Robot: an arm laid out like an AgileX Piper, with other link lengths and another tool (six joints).
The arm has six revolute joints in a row. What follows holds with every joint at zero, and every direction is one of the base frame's.
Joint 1 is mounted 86.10 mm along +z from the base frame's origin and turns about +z.
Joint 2 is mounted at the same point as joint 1 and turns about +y.
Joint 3 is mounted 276.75 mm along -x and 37.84 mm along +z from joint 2 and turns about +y.
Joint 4 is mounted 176.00 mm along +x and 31.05 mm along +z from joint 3 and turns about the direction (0.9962, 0, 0.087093).
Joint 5 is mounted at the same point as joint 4 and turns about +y.
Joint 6 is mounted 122.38 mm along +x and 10.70 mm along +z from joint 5 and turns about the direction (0.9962, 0, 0.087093).
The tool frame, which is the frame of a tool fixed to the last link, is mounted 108.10 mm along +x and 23.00 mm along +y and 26.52 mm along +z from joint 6; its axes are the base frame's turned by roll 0.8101, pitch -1.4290 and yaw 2.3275 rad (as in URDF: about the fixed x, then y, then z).
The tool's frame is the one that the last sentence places.
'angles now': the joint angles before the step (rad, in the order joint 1, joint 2, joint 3, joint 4, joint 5, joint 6). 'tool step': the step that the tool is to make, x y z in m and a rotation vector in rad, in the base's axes. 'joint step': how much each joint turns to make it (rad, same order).
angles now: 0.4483 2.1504 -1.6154 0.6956 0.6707 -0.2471
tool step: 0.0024 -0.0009 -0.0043 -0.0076 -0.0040 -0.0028
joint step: -0.0003 0.0097 0.0000 -0.0043 -0.0116 -0.0029
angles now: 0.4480 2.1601 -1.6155 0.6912 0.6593 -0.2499
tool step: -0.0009 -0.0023 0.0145 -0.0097 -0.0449 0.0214
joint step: -0.0001 -0.0359 -0.0003 -0.0271 0.0046 -0.0096
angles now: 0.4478 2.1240 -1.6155 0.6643 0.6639 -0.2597
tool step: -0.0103 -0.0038 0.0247 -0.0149 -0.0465 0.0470
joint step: -0.0002 -0.0688 0.0005 -0.0426 0.0448 -0.0081
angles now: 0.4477 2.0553 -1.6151 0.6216 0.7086 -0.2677
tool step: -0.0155 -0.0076 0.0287 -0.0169 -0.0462 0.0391
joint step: 0.0001 -0.0926 0.0143 -0.0489 0.0511 0.0046
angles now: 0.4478 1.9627 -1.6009 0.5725 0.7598 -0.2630
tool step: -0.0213 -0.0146 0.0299 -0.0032 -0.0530 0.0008
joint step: -0.0001 -0.1365 0.0850 -0.0330 0.0014 0.0106
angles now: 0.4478 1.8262 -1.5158 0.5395 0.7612 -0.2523
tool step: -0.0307 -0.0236 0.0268 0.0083 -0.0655 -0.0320
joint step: 0.0000 -0.1907 0.1692 -0.0249 -0.0536 0.0152
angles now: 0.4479 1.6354 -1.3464 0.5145 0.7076 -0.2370
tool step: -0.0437 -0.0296 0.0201 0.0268 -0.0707 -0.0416
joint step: 0.0002 -0.2405 0.2245 -0.0082 -0.0724 0.0127
